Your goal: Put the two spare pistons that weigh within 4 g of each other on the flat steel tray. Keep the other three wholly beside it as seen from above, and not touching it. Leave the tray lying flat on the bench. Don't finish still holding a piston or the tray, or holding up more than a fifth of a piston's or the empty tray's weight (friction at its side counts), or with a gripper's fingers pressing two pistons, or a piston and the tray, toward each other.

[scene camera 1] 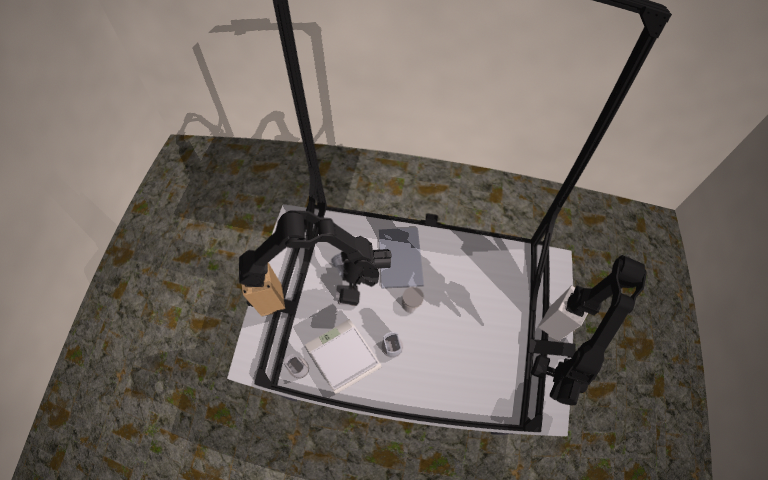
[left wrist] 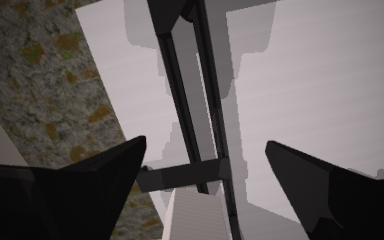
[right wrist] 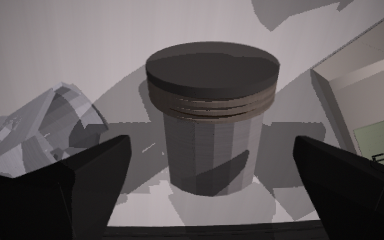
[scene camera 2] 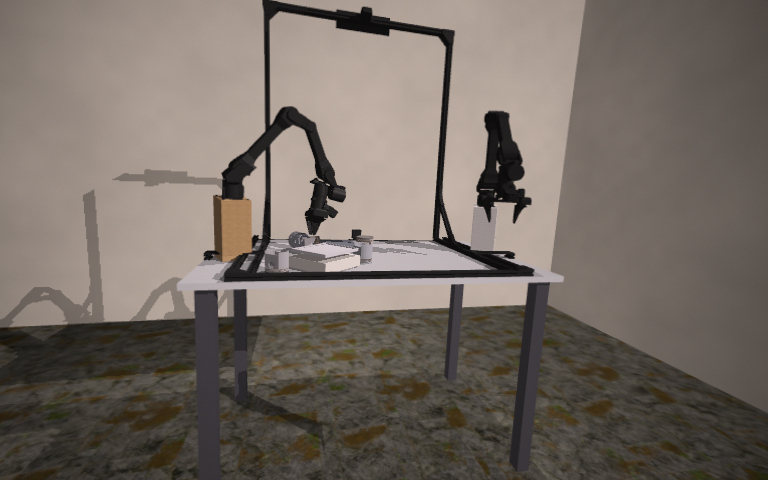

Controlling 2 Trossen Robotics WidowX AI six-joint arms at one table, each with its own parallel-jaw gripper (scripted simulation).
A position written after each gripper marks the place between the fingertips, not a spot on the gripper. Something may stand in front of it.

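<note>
A flat steel tray (scene camera 1: pixel 406 268) is part of the robot's scene. The tray is out of frame in the left wrist view, and in the right wrist view it is out of frame as well. The left gripper (scene camera 2: pixel 501 223) appears also in scene camera 1 (scene camera 1: pixel 550 379) and in the left wrist view (left wrist: pixel 207 143), while the right gripper (right wrist: pixel 212 145) is visible too.
</note>
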